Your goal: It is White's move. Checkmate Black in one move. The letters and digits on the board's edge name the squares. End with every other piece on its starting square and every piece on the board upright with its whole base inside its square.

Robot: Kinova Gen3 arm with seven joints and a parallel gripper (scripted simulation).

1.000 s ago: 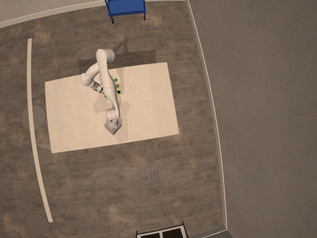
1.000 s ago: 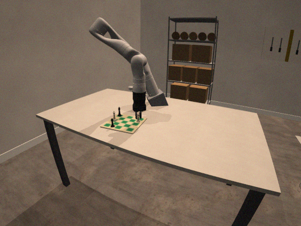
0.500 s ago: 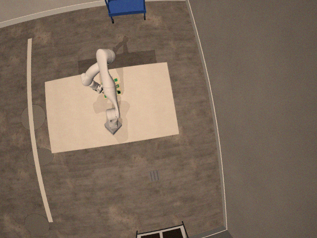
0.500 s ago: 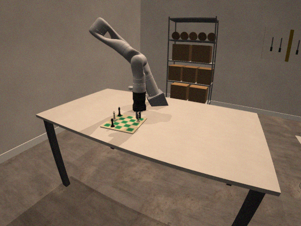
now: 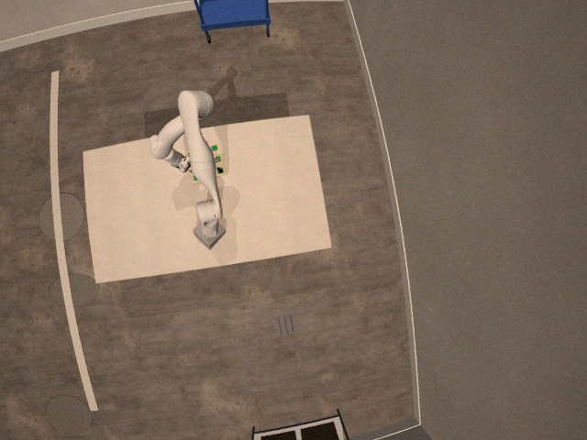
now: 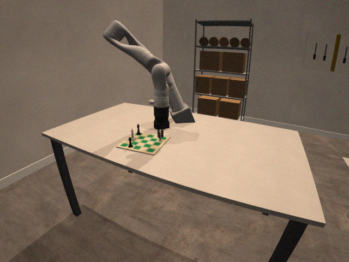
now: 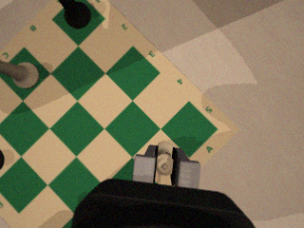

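Right now my hand is 150 mm to the left of the tall white piece, 40 mm short of it and 10 mm above it. The rest, counted from my hand: tall black piece (160 mm to the right, 40 mm behind, 10 mm below); chessboard (80 mm to the right, 40 mm below, 40 mm ahead); short black piece (120 mm to the right, 120 mm ahead, 10 mm below).
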